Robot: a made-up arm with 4 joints.
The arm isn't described. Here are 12 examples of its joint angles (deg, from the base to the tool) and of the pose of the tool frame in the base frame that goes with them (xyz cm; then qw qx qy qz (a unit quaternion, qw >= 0)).
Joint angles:
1: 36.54 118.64 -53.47 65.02
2: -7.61 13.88 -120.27 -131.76
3: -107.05 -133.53 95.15 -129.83
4: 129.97 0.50 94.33 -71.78
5: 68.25 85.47 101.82 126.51
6: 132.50 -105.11 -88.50 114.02
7: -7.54 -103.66 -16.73 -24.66
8: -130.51 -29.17 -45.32 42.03
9: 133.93 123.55 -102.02 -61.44
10: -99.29 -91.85 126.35 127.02
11: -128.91 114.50 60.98 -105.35
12: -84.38 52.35 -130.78 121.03
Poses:
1: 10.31 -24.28 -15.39 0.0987 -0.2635 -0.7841 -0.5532
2: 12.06 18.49 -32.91 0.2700 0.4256 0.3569 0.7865
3: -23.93 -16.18 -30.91 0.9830 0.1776 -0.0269 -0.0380
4: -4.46 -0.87 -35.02 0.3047 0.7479 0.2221 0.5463
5: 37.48 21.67 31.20 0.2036 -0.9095 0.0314 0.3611
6: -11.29 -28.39 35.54 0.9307 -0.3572 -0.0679 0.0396
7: 26.52 -14.28 0.26 0.5768 -0.0404 0.1905 0.7933
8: 3.21 29.62 23.87 0.0283 -0.9693 0.1717 0.1738
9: 24.43 -30.48 36.97 0.7884 -0.3229 -0.4367 0.2889
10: -34.47 -21.37 11.38 0.2910 0.3220 0.9007 -0.0214
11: 29.37 -23.10 -18.40 0.3943 -0.1256 -0.8648 -0.2843
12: 44.78 32.65 19.01 0.2847 -0.0682 -0.1504 0.9443
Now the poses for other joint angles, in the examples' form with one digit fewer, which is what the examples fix.
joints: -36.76 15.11 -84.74 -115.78
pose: 2.7 14.6 -24.6 0.303 0.561 0.382 0.669
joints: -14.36 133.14 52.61 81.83
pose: 2.0 -7.8 28.5 0.615 -0.600 0.136 -0.493
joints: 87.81 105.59 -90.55 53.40
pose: 31.8 -38.6 15.3 0.182 0.008 -0.983 -0.017
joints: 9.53 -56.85 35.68 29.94
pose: 11.8 -14.7 25.0 0.757 -0.207 -0.314 0.535
